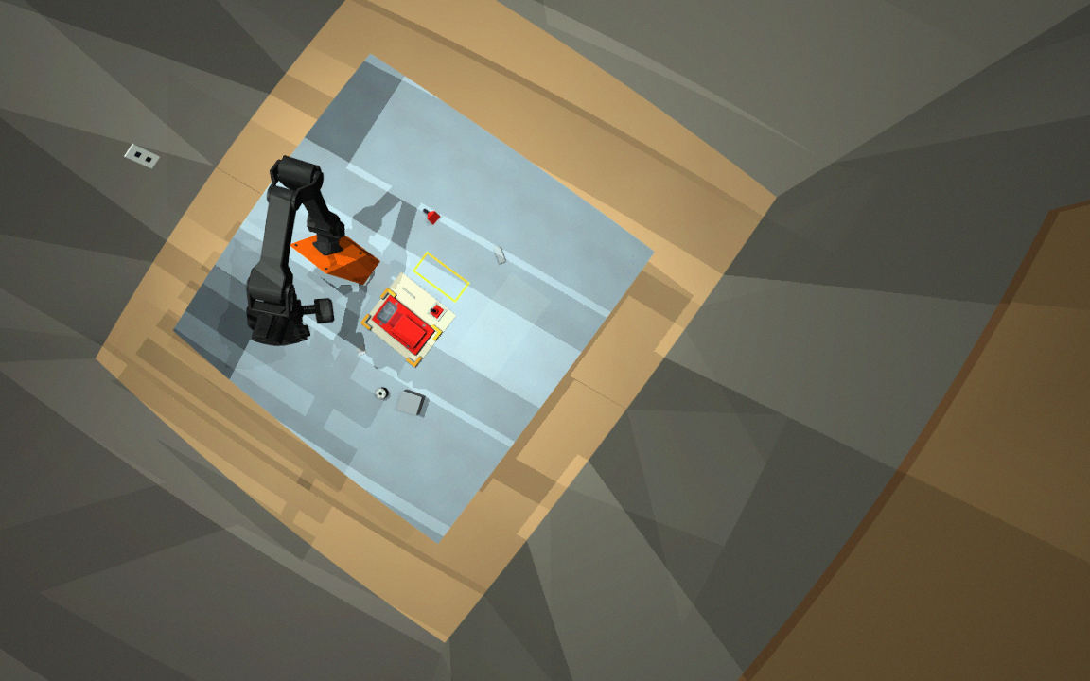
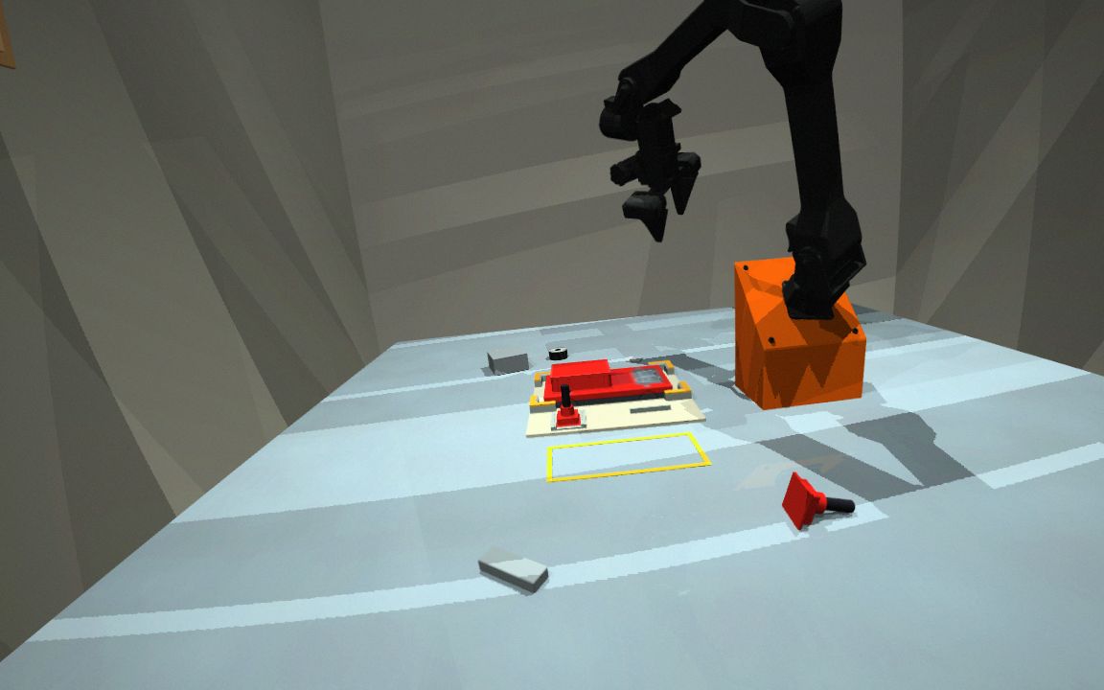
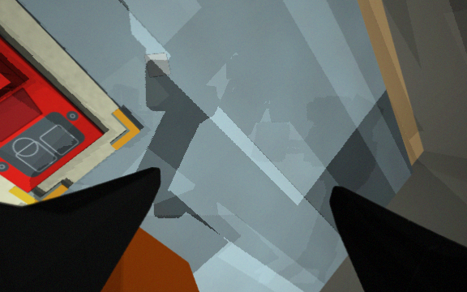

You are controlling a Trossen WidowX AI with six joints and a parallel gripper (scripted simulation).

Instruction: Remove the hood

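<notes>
Right now the hood is 18 cm ahead of my gripper tip, 13 cm to the left of it and 22 cm below it. The rest, counted from my gripper tip: wheel (24 cm ahead, 10 cm to the right, 25 cm below).
</notes>
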